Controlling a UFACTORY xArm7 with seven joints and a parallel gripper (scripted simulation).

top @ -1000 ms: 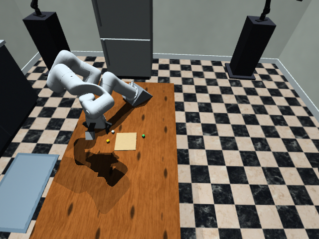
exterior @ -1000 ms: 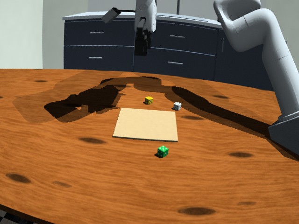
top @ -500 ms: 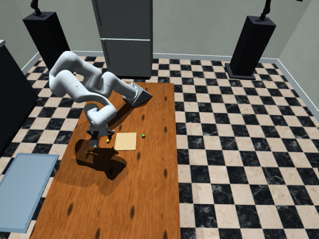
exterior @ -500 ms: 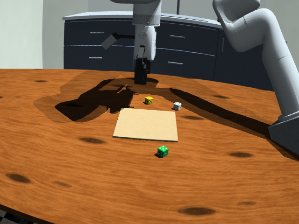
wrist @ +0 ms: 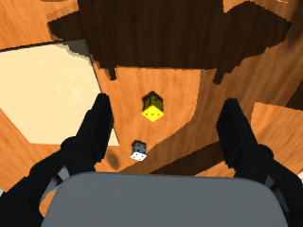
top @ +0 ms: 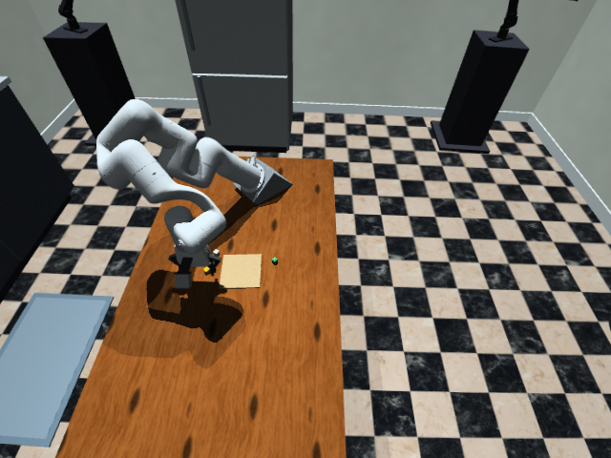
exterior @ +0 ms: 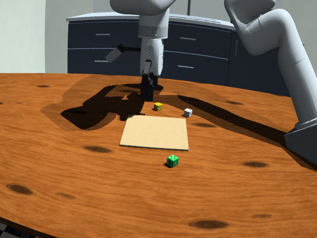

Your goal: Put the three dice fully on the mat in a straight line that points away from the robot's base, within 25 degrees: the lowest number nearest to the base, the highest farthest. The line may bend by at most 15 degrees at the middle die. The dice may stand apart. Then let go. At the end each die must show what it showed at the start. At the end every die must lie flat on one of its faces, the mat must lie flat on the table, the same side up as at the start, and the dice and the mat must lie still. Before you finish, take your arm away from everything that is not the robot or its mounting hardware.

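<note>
Now: hand 30 mm past the yellow die, 10 mm to the right of it and 40 mm above it. The rest, counted from my hand: white die: 110 mm behind, 30 mm to the left, 40 mm below; then tan mat: 40 mm behind, 130 mm to the left, 40 mm below; then green die: 90 mm behind, 240 mm to the left, 40 mm below.
</note>
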